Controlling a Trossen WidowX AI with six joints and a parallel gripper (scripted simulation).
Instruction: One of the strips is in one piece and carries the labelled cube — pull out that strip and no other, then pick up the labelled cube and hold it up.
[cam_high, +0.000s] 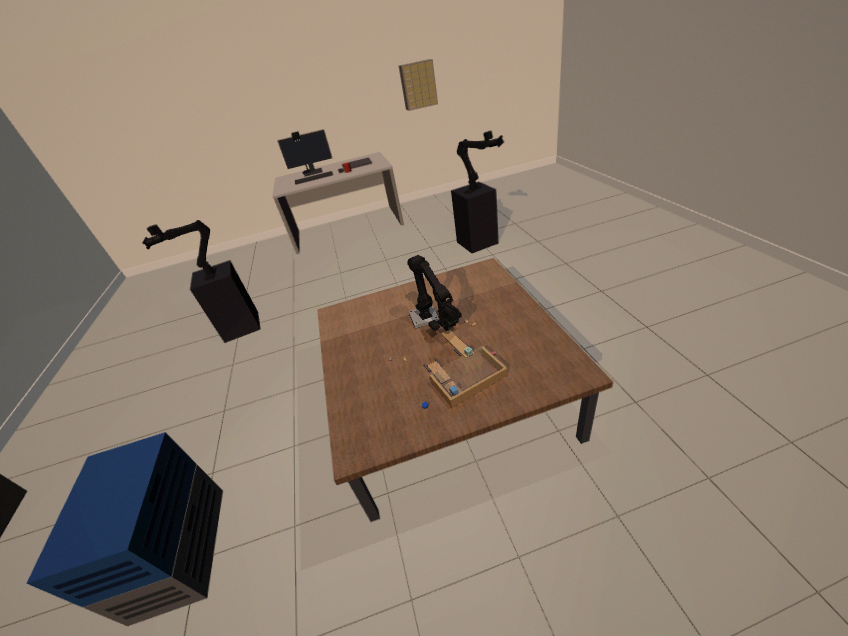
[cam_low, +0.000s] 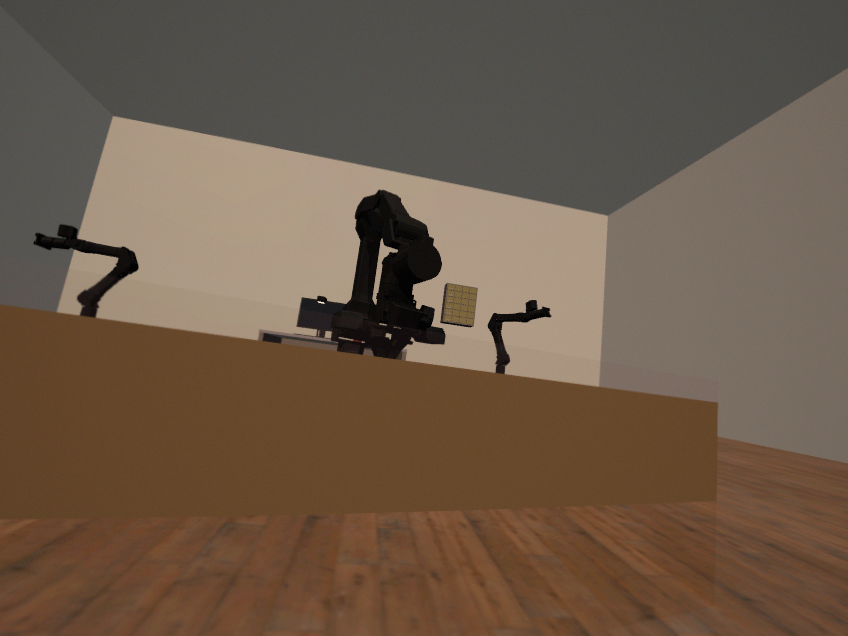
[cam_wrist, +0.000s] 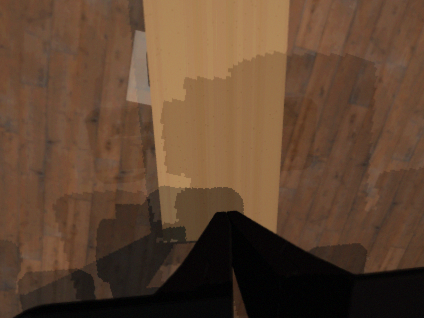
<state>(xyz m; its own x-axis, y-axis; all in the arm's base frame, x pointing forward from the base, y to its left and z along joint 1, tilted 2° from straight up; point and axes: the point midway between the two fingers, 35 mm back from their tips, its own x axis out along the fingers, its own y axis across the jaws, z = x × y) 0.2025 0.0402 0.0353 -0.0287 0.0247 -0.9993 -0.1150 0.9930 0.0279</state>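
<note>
The plain strip is 10 cm ahead of my gripper tip, 2 cm below it and 1 cm to the left of it. From my gripper tip the other things lie so: blue item: 40 cm ahead, 32 cm to the right, 2 cm below.
</note>
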